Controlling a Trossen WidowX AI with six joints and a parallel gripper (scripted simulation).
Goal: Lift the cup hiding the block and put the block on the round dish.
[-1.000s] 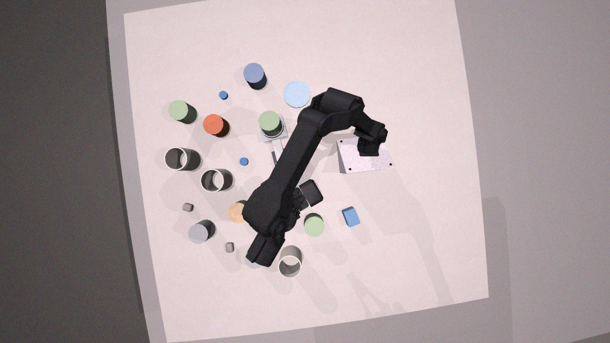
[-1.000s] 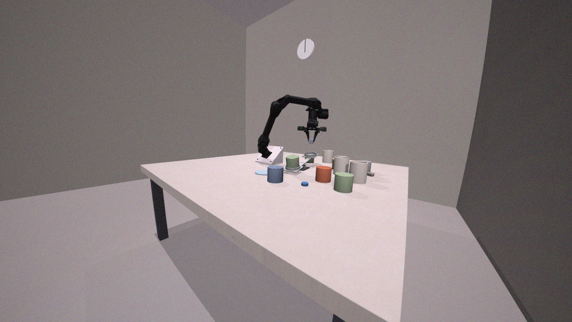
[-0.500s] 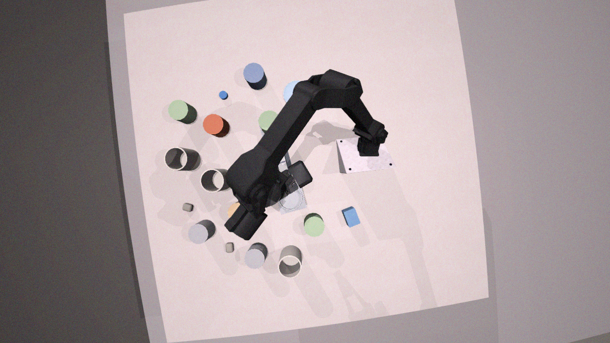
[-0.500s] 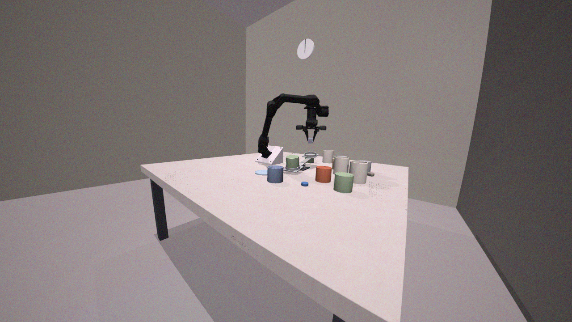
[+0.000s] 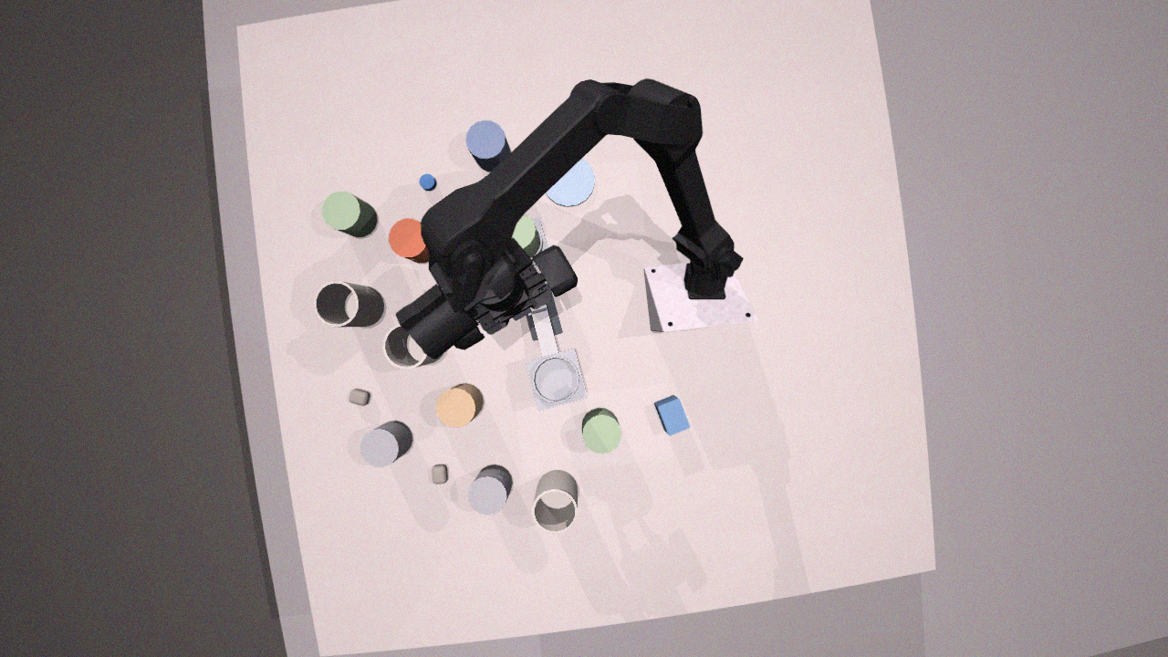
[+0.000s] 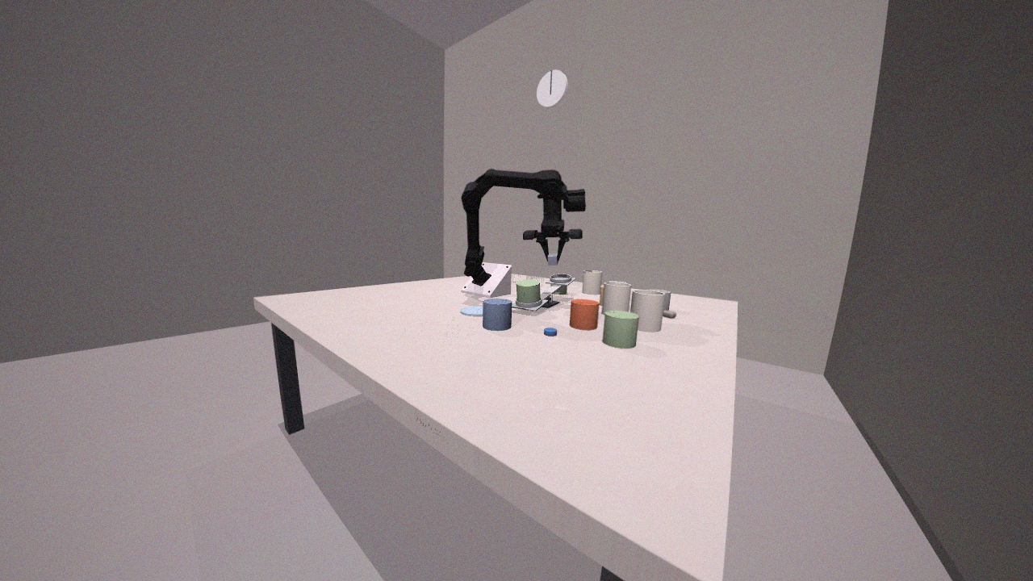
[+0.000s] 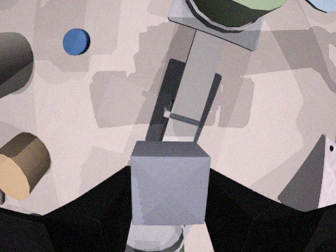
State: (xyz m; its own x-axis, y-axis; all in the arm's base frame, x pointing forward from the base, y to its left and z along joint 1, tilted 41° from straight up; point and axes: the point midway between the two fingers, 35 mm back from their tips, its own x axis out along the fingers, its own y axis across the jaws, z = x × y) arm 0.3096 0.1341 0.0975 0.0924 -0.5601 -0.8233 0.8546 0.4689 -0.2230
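The round light-blue dish lies 8 cm behind my gripper tip, 25 cm to the right of it and 15 cm below it. From my gripper tip the other things lie so: tan cup 12 cm ahead, 19 cm to the left, 11 cm below; orange cup 21 cm ahead, 11 cm to the right, 11 cm below; small balance 2 cm behind, 11 cm below.
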